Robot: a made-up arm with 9 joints. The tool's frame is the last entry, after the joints.
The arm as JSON. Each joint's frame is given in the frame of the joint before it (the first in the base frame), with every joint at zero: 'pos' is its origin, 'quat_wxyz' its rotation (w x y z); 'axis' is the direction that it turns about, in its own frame. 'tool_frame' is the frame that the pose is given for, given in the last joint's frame.
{
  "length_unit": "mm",
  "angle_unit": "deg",
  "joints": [
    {
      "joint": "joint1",
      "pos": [
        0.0,
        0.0,
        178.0
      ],
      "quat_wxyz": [
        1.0,
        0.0,
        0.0,
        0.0
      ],
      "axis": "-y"
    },
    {
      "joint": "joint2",
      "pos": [
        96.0,
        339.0,
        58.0
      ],
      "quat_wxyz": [
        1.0,
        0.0,
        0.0,
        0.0
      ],
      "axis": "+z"
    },
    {
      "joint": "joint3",
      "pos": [
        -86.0,
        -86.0,
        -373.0
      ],
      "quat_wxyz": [
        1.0,
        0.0,
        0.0,
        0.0
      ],
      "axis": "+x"
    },
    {
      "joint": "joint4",
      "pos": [
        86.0,
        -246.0,
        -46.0
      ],
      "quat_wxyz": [
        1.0,
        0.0,
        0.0,
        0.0
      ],
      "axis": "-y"
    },
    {
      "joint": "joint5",
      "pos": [
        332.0,
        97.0,
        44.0
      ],
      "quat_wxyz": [
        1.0,
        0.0,
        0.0,
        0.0
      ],
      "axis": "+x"
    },
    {
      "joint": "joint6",
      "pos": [
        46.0,
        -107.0,
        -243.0
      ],
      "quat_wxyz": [
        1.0,
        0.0,
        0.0,
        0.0
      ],
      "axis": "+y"
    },
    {
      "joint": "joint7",
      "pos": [
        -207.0,
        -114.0,
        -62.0
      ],
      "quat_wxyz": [
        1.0,
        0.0,
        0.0,
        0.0
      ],
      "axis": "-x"
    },
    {
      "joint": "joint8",
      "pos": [
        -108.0,
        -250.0,
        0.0
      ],
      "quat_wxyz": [
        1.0,
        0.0,
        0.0,
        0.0
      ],
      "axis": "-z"
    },
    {
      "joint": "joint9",
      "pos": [
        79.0,
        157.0,
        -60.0
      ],
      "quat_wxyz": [
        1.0,
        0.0,
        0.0,
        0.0
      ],
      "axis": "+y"
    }
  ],
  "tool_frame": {
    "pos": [
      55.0,
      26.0,
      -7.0
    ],
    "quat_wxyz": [
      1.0,
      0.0,
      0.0,
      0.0
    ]
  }
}
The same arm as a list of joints. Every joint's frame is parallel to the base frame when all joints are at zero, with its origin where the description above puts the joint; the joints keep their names.
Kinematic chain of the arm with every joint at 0, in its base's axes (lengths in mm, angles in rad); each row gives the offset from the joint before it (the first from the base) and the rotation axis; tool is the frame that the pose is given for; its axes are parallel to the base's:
joint1: xyz 0 0 178 axis -y
joint2: xyz 96 339 58 axis +z
joint3: xyz -86 -86 -373 axis +x
joint4: xyz 86 -246 -46 axis -y
joint5: xyz 332 97 44 axis +x
joint6: xyz 46 -107 -243 axis +y
joint7: xyz -207 -114 -62 axis -x
joint8: xyz -108 -250 0 axis -z
joint9: xyz 79 157 -60 axis +y
tool: xyz 55 26 -7

